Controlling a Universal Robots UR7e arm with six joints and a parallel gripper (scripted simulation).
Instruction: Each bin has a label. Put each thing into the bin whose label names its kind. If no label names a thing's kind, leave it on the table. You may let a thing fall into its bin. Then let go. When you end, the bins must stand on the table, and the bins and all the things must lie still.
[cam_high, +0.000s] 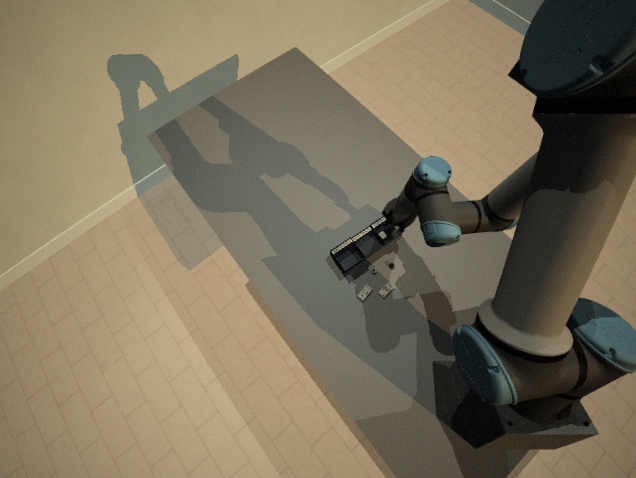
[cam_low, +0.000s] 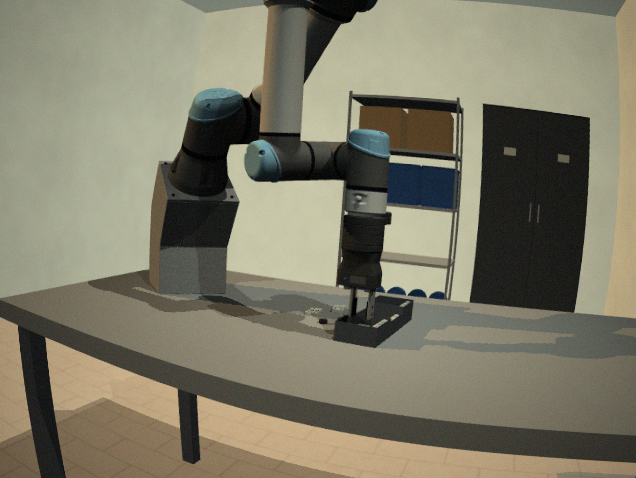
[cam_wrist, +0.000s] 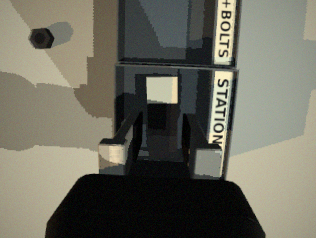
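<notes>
The pale hex nut is 4 cm behind my hand, 14 cm to the left of it and 6 cm below it. The rest, counted from my hand: dark hex nut: 8 cm behind, 9 cm to the left, 6 cm below.
</notes>
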